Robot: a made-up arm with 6 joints. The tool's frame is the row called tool.
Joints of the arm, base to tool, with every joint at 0 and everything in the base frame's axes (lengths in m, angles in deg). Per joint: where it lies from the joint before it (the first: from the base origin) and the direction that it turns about. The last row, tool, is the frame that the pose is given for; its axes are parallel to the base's.
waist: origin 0 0 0.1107 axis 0 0 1
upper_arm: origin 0 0.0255 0 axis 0 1 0
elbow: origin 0 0 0.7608 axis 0 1 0
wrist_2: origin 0 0 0.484 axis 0 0 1
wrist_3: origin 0 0 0 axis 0 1 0
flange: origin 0 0 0.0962 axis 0 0 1
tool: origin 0 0 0
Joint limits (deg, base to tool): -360..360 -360..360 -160..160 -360..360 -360..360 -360..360
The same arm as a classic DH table. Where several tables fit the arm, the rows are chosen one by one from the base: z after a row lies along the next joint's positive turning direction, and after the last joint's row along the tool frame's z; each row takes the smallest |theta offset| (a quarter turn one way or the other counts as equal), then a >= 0, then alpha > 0; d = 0 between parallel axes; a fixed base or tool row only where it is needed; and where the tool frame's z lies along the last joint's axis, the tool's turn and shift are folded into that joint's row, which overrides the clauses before.
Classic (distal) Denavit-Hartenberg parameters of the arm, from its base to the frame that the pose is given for. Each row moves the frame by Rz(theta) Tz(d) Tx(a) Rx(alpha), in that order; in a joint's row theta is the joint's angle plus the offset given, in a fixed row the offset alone. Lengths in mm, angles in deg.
waist: a 0; alpha -90; d 110.7; theta_offset 0
upper_arm: a 760.8; alpha 0; d 0; theta_offset -90
elbow: a 0; alpha 90; d 25.5; theta_offset 90
wrist_2: a 0; alpha -90; d 484; theta_offset 0
wrist_3: a 0; alpha 90; d 0; theta_offset 0
flange: a 0; alpha 0; d 96.2; theta_offset 0
Joint limits (deg, base to tool): -360..360 -360..360 -160..160 -360..360 -360..360 -360..360

